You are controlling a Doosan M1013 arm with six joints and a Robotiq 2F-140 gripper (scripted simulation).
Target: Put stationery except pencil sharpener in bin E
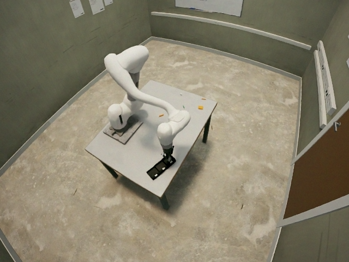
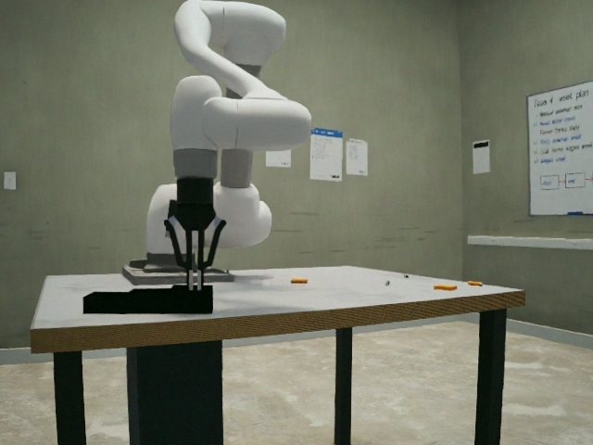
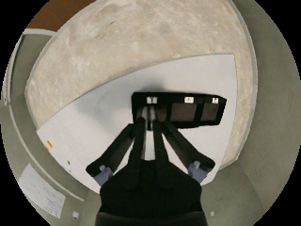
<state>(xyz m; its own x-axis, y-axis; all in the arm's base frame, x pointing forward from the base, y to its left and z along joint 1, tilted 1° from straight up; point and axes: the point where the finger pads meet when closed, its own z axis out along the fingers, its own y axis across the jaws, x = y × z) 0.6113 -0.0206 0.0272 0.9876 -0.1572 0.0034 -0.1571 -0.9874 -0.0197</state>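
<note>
Now: the orange object 8 cm behind my hand, 68 cm to the left of it and 4 cm below it. Also, from my hand: black bin 2 cm behind, 9 cm to the right, 3 cm below; green piece 24 cm behind, 59 cm to the left, 4 cm below.
</note>
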